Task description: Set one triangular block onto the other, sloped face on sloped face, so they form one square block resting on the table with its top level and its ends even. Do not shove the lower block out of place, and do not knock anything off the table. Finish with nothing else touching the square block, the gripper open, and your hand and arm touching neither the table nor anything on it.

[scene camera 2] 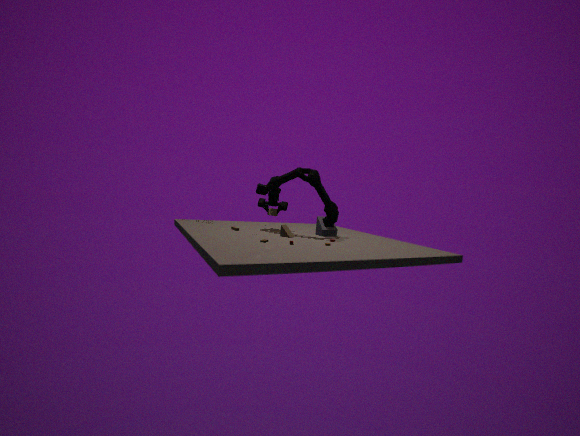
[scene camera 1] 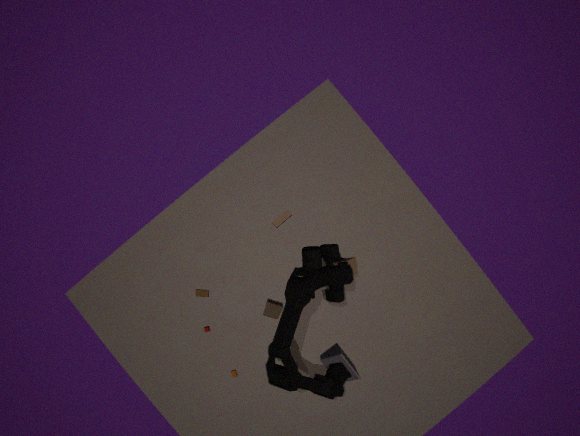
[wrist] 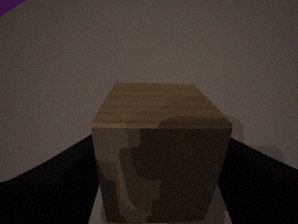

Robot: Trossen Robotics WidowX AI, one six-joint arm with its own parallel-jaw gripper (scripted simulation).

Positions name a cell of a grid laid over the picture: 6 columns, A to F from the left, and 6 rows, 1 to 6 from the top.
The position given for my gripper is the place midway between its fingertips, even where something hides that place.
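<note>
A tan triangular block (wrist: D4) is held by my gripper (scene camera 1: D4). The gripper (wrist: D4) is visible from the wrist as well.
</note>
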